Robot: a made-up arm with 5 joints.
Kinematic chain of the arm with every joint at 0, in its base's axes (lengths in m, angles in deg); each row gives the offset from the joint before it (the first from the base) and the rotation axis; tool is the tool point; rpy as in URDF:
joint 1: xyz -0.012 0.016 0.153 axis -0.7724 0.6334 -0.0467
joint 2: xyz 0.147 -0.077 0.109 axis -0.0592 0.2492 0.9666
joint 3: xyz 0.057 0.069 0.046 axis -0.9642 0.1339 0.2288
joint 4: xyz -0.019 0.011 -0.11 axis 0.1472 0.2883 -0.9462
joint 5: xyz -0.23 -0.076 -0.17 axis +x
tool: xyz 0.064 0.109 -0.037 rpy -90 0 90
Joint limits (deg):
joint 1: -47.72..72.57
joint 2: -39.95..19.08
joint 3: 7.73..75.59
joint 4: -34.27..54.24
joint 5: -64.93..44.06
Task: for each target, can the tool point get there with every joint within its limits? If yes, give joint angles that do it. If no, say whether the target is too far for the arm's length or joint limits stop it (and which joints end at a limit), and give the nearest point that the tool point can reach.
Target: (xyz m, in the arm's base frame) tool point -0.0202 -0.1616 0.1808
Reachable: yes | joints 42.72 -9.40 68.13 44.87 9.75
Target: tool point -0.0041 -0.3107 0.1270
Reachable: yes | joints -1.51 6.37 67.52 28.50 -37.24
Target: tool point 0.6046 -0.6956 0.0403
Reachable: no: too far | nearest point 0.2673 -0.4263 0.1532 | short by 0.446 m
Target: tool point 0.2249 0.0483 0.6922
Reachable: no: joint limits stop it (at a limit: joint 1, joint 2, joint 3, joint 5) | nearest point 0.1676 -0.0753 0.5280 | short by 0.213 m
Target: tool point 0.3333 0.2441 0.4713
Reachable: no: joint limits stop it (at a limit: joint 1, joint 2, joint 3, joint 4) | nearest point 0.2379 0.1549 0.3054 | short by 0.211 m
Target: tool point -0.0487 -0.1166 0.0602
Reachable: yes | joints 32.76 -16.83 29.08 5.24 -2.90
